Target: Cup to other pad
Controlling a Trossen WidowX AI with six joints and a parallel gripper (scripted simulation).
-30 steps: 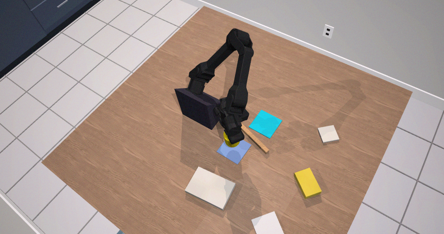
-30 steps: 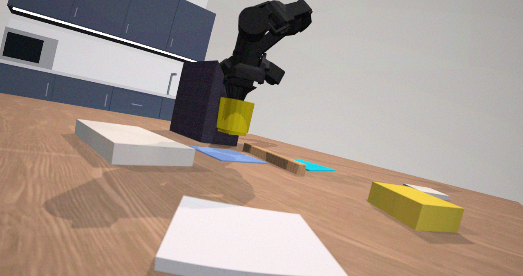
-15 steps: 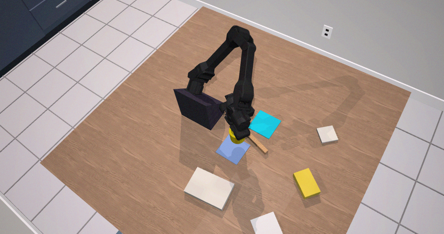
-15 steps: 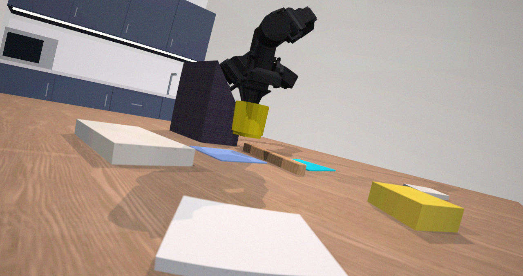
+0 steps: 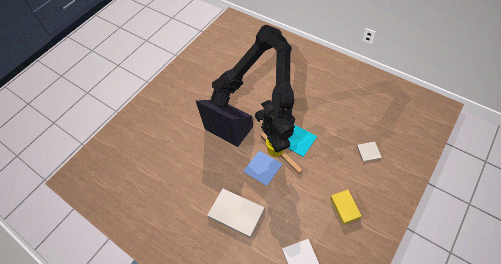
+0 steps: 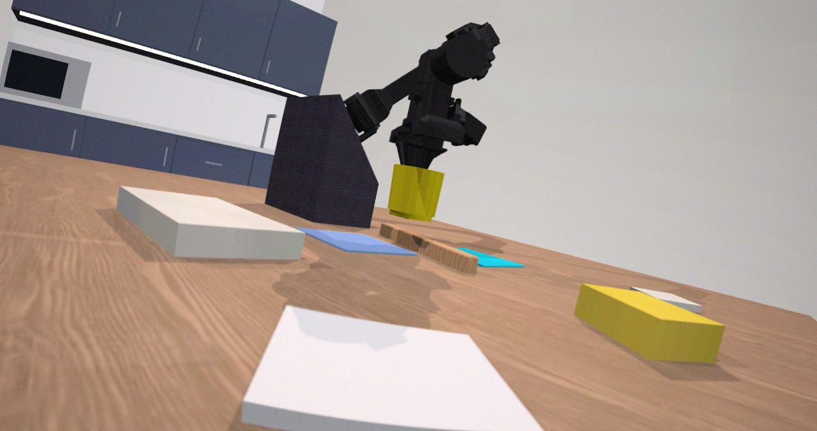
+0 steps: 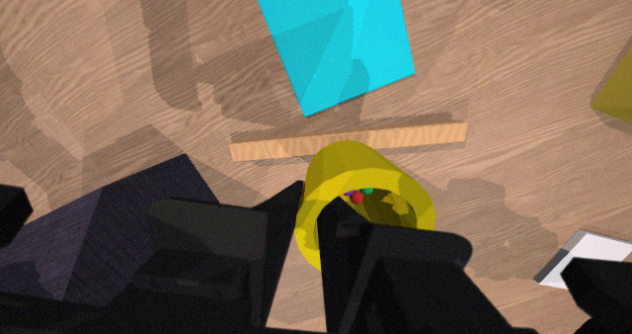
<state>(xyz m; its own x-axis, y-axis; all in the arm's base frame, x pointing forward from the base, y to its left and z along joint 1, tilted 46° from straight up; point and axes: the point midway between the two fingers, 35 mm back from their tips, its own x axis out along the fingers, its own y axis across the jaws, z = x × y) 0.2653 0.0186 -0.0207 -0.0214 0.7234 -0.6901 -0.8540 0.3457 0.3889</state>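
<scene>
Right now the green marble is 4 cm ahead of my gripper tip, 3 cm to the right of it and 2 cm below it. Round my gripper tip: red marble (3 cm to the right, 3 cm ahead, 2 cm below); wooden bar (8 cm below, 4 cm ahead); yellow cup (2 cm to the right, 2 cm ahead).
</scene>
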